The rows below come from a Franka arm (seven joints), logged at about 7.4 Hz.
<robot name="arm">
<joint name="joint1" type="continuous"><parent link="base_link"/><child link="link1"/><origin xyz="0 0 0.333" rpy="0 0 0"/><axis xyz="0 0 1"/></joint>
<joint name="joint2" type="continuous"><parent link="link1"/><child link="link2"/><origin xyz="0 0 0" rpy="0 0 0"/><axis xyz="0 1 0"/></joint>
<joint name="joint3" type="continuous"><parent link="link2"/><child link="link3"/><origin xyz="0 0 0.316" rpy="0 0 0"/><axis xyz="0 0 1"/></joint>
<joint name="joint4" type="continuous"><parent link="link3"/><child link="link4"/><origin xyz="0.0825 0 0" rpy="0 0 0"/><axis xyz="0 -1 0"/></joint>
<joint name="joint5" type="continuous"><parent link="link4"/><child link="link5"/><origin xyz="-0.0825 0 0.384" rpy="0 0 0"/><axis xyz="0 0 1"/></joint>
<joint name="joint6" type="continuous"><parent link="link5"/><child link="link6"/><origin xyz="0 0 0" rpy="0 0 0"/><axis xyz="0 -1 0"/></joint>
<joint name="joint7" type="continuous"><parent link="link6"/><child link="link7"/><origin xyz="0.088 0 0" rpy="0 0 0"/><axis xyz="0 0 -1"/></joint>
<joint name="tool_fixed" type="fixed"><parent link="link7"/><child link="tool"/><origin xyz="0 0 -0.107" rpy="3.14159 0 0"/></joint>
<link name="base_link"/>
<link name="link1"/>
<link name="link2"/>
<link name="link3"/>
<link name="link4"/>
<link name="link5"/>
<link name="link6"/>
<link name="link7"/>
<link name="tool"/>
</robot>
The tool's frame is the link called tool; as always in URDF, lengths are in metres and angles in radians. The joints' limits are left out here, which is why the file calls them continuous.
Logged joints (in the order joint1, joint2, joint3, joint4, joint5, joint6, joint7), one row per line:
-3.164 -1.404 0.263 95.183 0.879 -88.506 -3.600
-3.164 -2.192 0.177 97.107 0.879 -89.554 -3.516
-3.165 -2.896 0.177 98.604 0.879 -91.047 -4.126
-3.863 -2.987 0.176 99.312 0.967 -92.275 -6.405
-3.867 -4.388 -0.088 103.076 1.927 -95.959 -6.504
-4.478 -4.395 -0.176 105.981 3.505 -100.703 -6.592
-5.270 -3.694 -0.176 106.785 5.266 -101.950 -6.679
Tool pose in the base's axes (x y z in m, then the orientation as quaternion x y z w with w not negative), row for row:
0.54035 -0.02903 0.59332 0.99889 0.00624 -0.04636 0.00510
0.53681 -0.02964 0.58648 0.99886 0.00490 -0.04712 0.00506
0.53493 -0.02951 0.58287 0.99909 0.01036 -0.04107 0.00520
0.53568 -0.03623 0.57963 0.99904 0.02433 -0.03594 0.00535
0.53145 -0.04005 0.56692 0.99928 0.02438 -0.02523 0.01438
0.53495 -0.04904 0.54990 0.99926 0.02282 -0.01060 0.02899
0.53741 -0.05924 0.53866 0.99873 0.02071 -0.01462 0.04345
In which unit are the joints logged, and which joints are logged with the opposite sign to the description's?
The joints are logged in degrees. Opposite sign: joint4, joint5, joint6.
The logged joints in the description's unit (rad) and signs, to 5 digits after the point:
-0.05522 -0.02450 0.00459 -1.66126 -0.01534 1.54472 -0.06283
-0.05522 -0.03826 0.00309 -1.69484 -0.01534 1.56301 -0.06137
-0.05524 -0.05054 0.00309 -1.72096 -0.01534 1.58907 -0.07201
-0.06742 -0.05213 0.00307 -1.73332 -0.01688 1.61050 -0.11179
-0.06749 -0.07659 -0.00154 -1.79902 -0.03363 1.67480 -0.11352
-0.07816 -0.07671 -0.00307 -1.84972 -0.06117 1.75760 -0.11505
-0.09198 -0.06447 -0.00307 -1.86375 -0.09191 1.77936 -0.11657

